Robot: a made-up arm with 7 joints.
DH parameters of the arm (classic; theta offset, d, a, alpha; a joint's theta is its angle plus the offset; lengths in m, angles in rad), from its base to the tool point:
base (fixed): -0.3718 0 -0.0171 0
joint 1: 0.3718 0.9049 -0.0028 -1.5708
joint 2: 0 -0.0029 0.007 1.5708
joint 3: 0 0.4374 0.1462 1.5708
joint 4: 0 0.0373 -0.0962 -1.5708
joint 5: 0 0.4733 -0.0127 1.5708
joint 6: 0 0.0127 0.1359 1.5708
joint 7: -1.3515 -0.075 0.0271 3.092
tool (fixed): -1.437 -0.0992 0 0
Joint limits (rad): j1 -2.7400..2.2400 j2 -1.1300..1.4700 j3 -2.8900..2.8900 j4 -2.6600..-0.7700 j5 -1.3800..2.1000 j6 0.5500..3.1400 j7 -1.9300..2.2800
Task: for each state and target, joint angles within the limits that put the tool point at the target. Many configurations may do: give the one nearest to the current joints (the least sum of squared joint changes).
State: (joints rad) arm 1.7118 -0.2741 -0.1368 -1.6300 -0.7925 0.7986 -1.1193
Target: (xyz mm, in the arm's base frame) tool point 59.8 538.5 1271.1
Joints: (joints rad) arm 1.7328 -0.3173 -0.1058 -2.1023 -0.7208 0.6670 -1.1085
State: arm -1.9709 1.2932 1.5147 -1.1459 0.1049 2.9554 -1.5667
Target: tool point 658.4 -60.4 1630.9
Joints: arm -1.1367 0.5979 1.8613 -1.2547 0.0604 2.7092 -1.5273
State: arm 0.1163 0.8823 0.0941 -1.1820 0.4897 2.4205 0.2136
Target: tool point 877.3 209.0 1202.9
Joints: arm 0.1886 0.3691 0.1675 -1.6297 0.5314 2.5250 0.1531
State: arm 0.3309 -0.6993 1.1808 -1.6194 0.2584 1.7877 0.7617
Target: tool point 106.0 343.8 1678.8
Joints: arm 0.2085 -0.9047 0.4582 -1.9091 0.2711 1.7141 0.7711
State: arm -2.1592 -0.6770 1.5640 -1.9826 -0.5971 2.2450 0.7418
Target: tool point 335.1 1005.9 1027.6
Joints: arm -1.3750 -1.1272 2.0399 -1.1068 -0.5399 2.2682 0.8071
